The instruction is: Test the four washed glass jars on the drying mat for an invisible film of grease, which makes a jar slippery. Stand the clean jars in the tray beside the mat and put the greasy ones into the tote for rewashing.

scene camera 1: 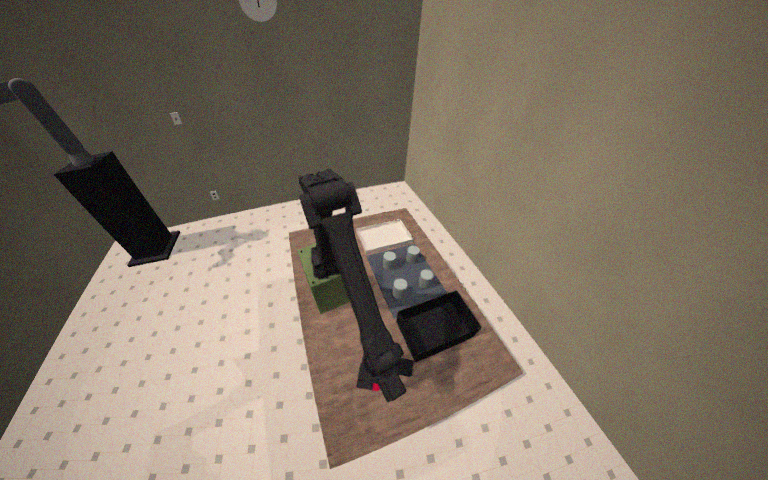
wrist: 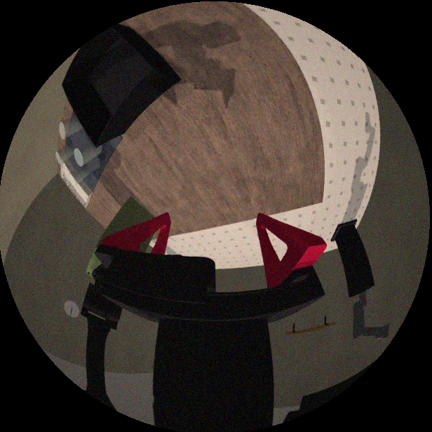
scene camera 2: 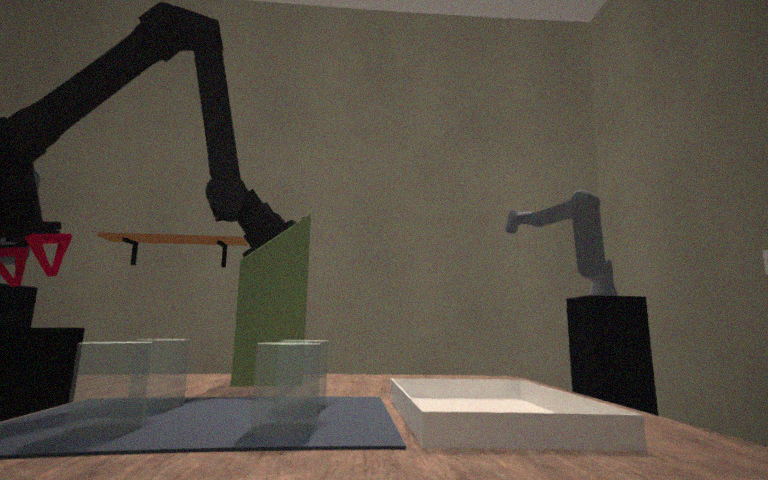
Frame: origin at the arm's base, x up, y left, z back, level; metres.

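Where they show: gripper, fingertip midpoint: [scene camera 2: 33, 281]; arm's base at its link origin: [scene camera 2: 275, 243].
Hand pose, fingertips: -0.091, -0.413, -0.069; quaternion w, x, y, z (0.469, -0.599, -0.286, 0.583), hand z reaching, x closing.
Observation:
Each offset is from my fingertips to the top centre of the thing, as dx, dy, dz. Level surfaces: height alone.
Four clear glass jars @(-0.098, +0.525, -0.266) [scene camera 1: 389, 259] @(-0.098, +0.529, -0.405) [scene camera 1: 412, 254] @(-0.098, +0.356, -0.404) [scene camera 1: 426, 277] @(-0.098, +0.342, -0.257) [scene camera 1: 399, 288] stand upright and apart on the blue drying mat @(dx -0.180) [scene camera 1: 384, 277] [scene camera 2: 351, 421] [wrist: 102, 167]. In scene camera 2 the jars partly overlap. The shallow white tray @(-0.153, +0.752, -0.315) [scene camera 1: 386, 236] [scene camera 2: 532, 431] [wrist: 75, 186] lies beside the mat and holds nothing. The black tote @(-0.083, +0.113, -0.346) [scene camera 1: 447, 340] [wrist: 137, 107] stands at the mat's other end; its dark inside shows no jar. My gripper [scene camera 2: 32, 271] [wrist: 213, 217] is open and empty, its red fingers wide apart above the wooden table beyond the tote, away from the jars. In scene camera 1 the arm mostly hides the fingers.
A tall green pedestal [scene camera 1: 331, 297] [scene camera 2: 274, 305] carries my arm at the table's side. A grey arm on a black stand [scene camera 1: 118, 209] [scene camera 2: 611, 345] is away from the table. An orange shelf [scene camera 2: 169, 238] hangs on the wall.

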